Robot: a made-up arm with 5 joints.
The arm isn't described. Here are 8 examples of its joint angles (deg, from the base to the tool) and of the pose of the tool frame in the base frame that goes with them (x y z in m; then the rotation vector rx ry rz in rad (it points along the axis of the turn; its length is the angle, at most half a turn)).
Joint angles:
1: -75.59 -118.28 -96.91 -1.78 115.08
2: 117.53 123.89 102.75 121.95 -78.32
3: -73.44 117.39 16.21 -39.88 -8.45
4: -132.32 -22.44 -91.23 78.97 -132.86
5: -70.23 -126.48 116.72 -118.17 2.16
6: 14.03 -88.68 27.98 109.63 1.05
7: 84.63 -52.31 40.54 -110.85 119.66
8: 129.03 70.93 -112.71 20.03 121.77
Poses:
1: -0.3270 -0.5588 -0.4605 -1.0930 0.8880 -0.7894
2: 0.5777 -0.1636 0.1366 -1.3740 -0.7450 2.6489
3: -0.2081 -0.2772 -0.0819 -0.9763 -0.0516 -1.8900
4: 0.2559 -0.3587 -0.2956 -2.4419 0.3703 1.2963
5: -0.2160 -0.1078 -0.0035 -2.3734 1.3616 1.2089
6: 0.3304 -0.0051 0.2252 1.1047 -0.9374 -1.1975
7: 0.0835 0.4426 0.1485 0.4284 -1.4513 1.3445
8: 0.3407 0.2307 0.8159 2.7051 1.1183 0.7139
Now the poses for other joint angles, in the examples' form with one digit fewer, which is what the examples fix.
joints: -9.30 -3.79 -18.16 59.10 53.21
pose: 0.045 0.295 0.461 0.800 -1.417 0.663
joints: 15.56 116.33 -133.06 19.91 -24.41
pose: -0.512 0.490 0.140 -0.351 -1.873 2.053
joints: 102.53 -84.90 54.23 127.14 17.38
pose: 0.199 0.172 -0.099 0.299 0.188 -1.548
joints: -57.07 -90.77 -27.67 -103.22 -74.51
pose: 0.093 -0.185 -0.150 -0.424 -0.673 1.295
